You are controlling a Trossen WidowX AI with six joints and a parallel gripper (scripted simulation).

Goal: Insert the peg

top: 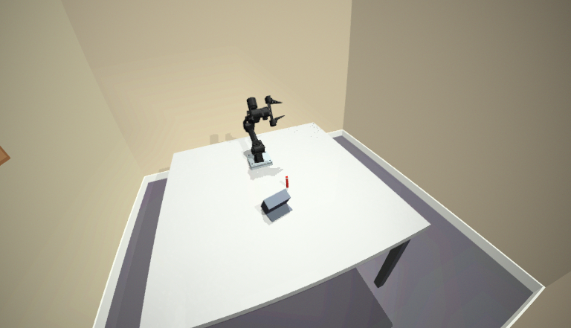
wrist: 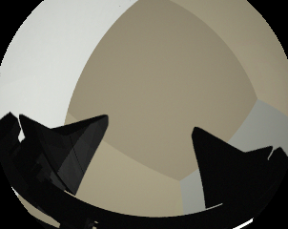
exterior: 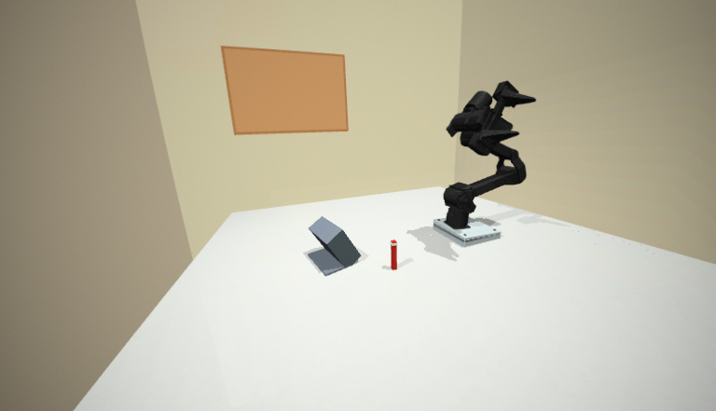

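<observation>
My gripper tip is now 30 cm short of the red peg, 7 cm to the left of it and 32 cm above it. From my gripper tip the other things lie so: grey sloped panel (44 cm ahead, 17 cm to the right, 32 cm below).
</observation>
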